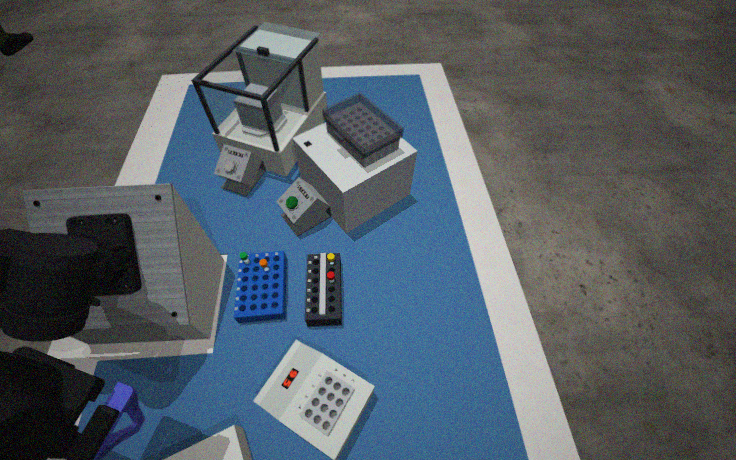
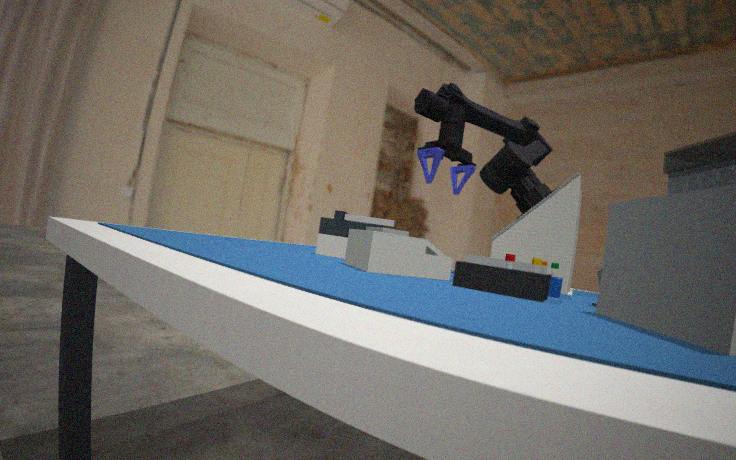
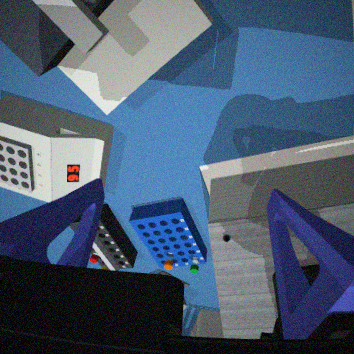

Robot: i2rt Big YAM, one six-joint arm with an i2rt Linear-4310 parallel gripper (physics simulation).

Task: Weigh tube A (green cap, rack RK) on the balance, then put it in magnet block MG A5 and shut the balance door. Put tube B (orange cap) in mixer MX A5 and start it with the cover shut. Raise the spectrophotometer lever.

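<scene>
Green-capped tube A (image 1: 243,255) (image 2: 554,265) (image 3: 194,269) and orange-capped tube B (image 1: 263,262) (image 3: 168,265) stand in blue rack RK (image 1: 259,316) (image 3: 157,207). Black magnet block MG (image 1: 324,321) (image 2: 499,280) (image 3: 120,230) holds yellow- and red-capped tubes. The balance (image 1: 279,162) has a glass chamber; a black-handled glass panel (image 1: 282,46) lies along its top. The mixer (image 1: 350,170) (image 2: 667,271) has its smoky cover (image 1: 363,122) over the holes. The apparent spectrophotometer (image 1: 217,447) (image 2: 331,246) (image 3: 160,37) is partly cut off; its lever position is unclear. My gripper (image 2: 442,187) (image 3: 185,192) is open and empty, high above the table.
A white block device (image 1: 276,398) (image 2: 401,254) (image 3: 75,150) displaying 95 stands between MG and the spectrophotometer. A grey knob box (image 1: 233,162) and a green-button box (image 1: 306,203) stand before the balance and mixer. The large angled arm mount (image 1: 108,200) (image 2: 542,233) (image 3: 245,270) stands beside the rack.
</scene>
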